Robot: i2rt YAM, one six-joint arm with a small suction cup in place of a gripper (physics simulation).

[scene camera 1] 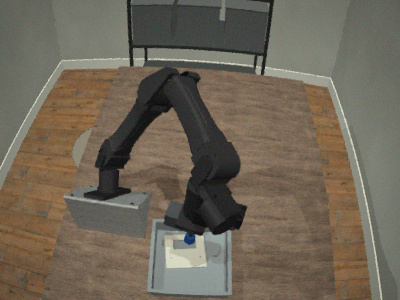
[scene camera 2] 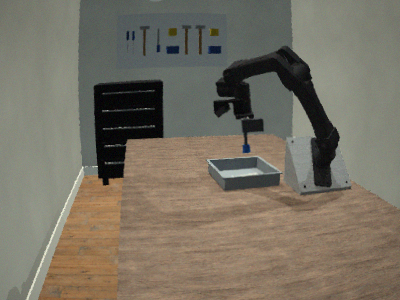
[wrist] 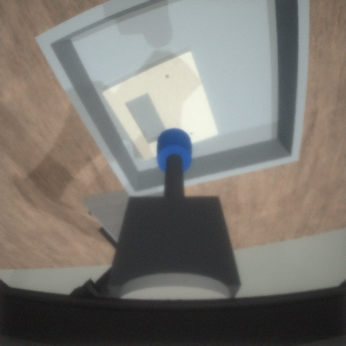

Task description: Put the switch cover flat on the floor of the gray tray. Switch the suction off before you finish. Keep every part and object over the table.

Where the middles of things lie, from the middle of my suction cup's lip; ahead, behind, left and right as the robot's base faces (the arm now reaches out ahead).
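Labels:
With the gray tray (scene camera 1: 218,249) as my reference, my suction cup is 9 cm above it, 1 cm short of it and 2 cm to the left of it. There is also the switch cover (scene camera 1: 181,258), and that is 11 cm below my suction cup, 2 cm behind it and 1 cm to the left of it.

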